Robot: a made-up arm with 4 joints.
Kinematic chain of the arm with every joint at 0, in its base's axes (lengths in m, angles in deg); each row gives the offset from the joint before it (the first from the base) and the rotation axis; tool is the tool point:
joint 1: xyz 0 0 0.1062 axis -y
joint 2: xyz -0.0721 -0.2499 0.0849 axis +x
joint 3: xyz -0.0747 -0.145 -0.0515 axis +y
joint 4: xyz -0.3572 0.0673 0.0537 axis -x
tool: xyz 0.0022 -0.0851 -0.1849
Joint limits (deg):
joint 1: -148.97..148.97
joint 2: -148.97..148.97
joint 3: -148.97..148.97
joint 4: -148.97..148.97
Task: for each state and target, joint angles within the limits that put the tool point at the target. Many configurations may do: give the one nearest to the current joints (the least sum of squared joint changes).
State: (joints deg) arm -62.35 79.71 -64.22 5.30
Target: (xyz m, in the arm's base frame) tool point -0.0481 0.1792 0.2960
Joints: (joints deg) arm -88.21 88.10 -60.90 -14.80
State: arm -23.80 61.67 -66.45 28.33
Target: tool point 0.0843 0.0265 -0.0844
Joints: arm -0.52 72.44 -109.16 4.98
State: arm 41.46 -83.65 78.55 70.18
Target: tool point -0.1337 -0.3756 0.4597
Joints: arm 58.56 -42.89 135.21 103.58
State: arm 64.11 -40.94 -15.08 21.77
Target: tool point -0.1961 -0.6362 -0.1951
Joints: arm 49.45 -43.06 -37.93 9.53
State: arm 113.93 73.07 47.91 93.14
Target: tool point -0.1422 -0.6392 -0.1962
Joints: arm 97.23 40.28 43.08 104.20
